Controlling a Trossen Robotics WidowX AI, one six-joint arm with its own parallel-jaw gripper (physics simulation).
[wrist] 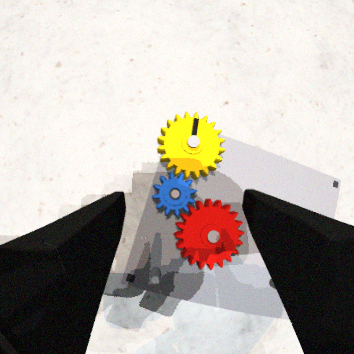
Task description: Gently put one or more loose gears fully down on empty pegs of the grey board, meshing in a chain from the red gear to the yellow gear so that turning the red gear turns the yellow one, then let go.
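Places are measured from the arm's base along level axes (x ahead, y left, z up), in millimetres.
Pixels of known places: gripper, fingertip midpoint: (184,198).
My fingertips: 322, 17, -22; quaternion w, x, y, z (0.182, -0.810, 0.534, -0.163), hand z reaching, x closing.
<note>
For each thing: its top centre in the pictures, then the offset to it from my fingertips, as dx, dy, dz. "*": a spot on its surface instead. Level surfaces: height alone.
- yellow gear, surface spot: (180,147) * +47, +10, -83
- grey board, top centre: (254,225) +4, -79, -75
- small blue gear, top centre: (174,193) +5, +0, -81
- red gear, surface spot: (200,230) * -17, -34, -83
- grey peg, top centre: (154,280) -70, -11, -77
- Pale speckled table top, surface height: dz -106
The yellow gear (180,147) with a black mark sits on a peg at the upper edge of the grey board (280,175). The small blue gear (169,202) sits on a peg below it, its teeth reaching those of the yellow gear above and the red gear (200,230) at its lower right. A peg tip shows in the blue gear's hole. My gripper (184,198) is open and empty. Its two dark fingers stand wide apart, left and right of the gears, and appear to be above the board without touching any gear.
A grey peg (154,275) stands at the board's lower left, in the arm's shadow. Small dark squares mark the board at its lower left (130,278) and right corners. Pale speckled table top (100,75) surrounds the board. The fingers cover parts of the lower left and right.
</note>
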